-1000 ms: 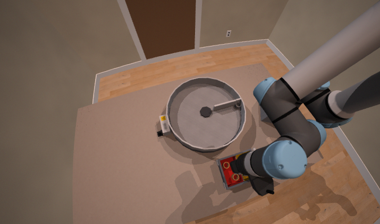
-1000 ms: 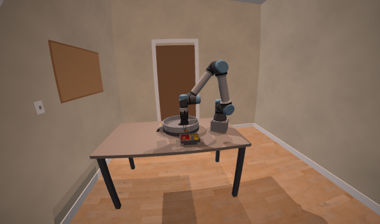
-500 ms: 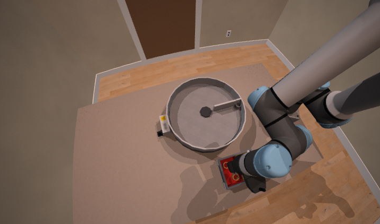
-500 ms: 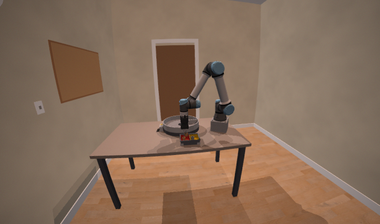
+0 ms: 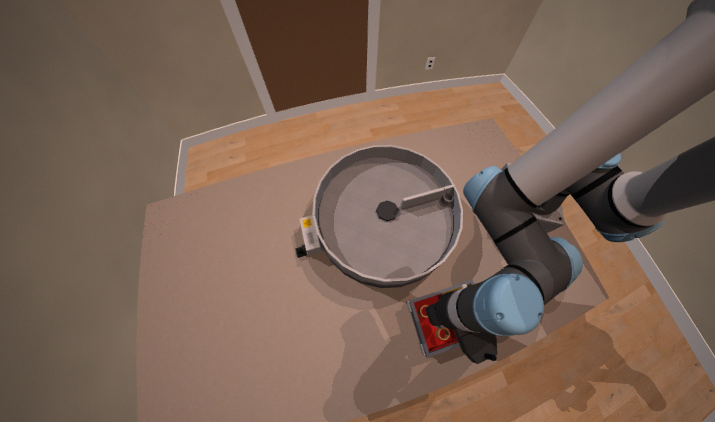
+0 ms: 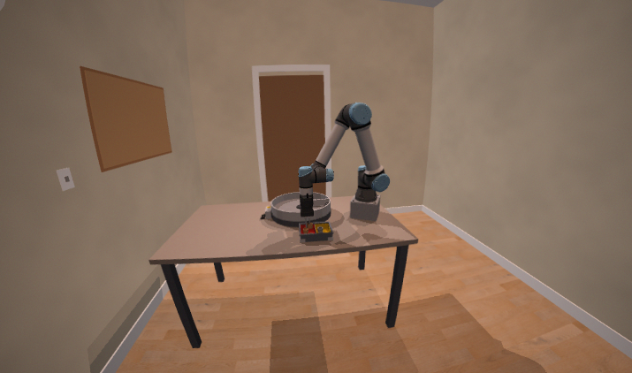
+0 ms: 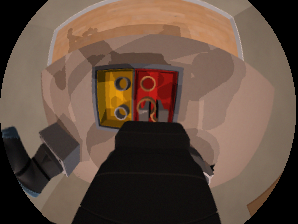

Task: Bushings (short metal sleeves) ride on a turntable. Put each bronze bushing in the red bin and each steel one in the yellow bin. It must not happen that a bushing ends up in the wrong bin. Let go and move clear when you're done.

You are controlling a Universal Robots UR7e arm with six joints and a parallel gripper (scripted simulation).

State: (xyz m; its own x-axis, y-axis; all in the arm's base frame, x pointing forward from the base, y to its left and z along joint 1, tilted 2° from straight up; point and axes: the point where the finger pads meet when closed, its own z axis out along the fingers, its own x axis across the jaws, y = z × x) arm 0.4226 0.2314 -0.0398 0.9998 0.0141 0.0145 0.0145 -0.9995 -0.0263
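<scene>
The red bin lies 5 cm below my hand and 4 cm behind it. Also, from my hand: turntable (33 cm to the right, 2 cm below, 2 cm ahead).
</scene>
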